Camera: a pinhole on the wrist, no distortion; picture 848 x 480 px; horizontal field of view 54.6 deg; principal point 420.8 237.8 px. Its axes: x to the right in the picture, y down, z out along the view. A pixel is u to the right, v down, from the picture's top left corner.
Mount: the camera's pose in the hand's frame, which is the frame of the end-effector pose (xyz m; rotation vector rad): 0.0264 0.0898 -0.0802 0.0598 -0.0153 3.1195
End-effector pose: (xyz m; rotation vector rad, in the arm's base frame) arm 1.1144 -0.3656 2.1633 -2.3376 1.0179 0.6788
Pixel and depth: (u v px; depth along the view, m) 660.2 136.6 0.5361
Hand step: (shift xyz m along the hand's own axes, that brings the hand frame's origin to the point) -0.1078 0.1537 0.4621
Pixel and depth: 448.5 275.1 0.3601
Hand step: 0.0277 0.0700 0.2799
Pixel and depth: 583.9 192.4 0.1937
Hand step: -0.0044 0.0993 0.1149
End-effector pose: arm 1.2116 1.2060 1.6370 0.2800 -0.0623 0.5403
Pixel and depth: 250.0 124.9 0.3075
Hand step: 0.1029 0.1275 0.2250
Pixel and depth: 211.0 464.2 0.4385
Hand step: 0.1524 -0.0379 0.3525
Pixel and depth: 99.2 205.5 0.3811
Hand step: 0.1903 0.0977 0.2950
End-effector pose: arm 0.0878 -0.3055 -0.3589 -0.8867 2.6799 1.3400
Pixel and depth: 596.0 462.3 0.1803
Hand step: -0.0062 0.0395 0.1010
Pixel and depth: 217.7 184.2 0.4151
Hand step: 0.1454 0.1105 0.3309
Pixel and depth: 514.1 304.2 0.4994
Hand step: -0.0121 0.0456 0.4206
